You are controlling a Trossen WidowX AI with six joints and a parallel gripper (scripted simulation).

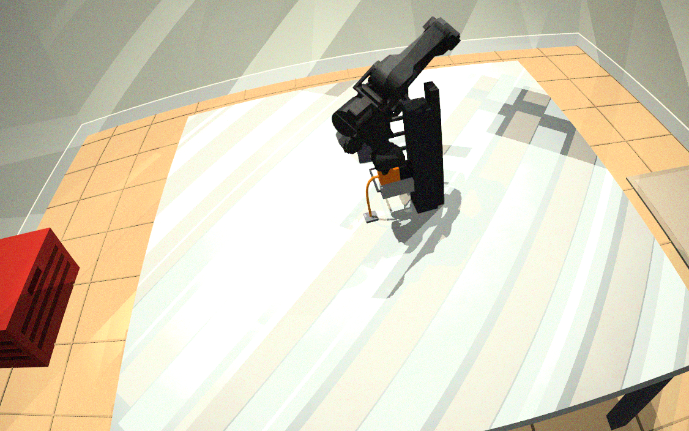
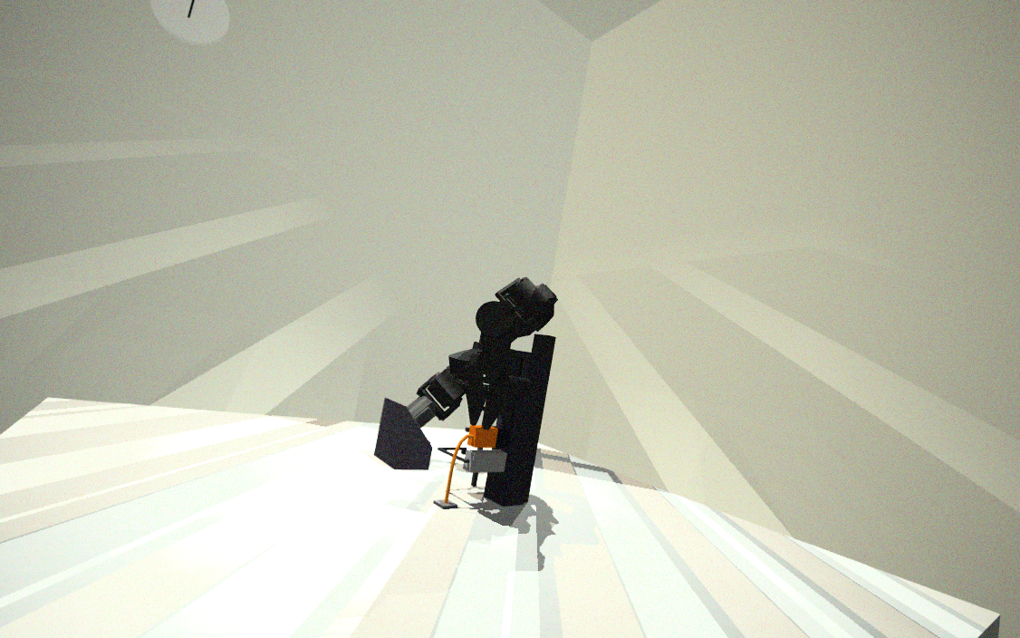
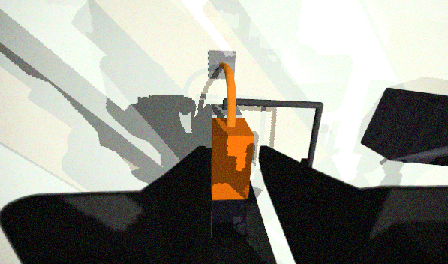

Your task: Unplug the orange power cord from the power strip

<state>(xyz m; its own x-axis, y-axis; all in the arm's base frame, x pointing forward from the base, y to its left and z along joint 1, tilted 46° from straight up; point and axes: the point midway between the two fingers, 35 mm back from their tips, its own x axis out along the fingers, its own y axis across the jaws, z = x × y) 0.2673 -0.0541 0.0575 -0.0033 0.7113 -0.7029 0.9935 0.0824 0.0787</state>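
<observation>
Right now my gripper tip is 3 cm to the right of the orange plug, 1 cm past it and 1 cm above it. The rest, counted from my gripper tip: dark anchor 13 cm below, 4 cm to the right.
</observation>
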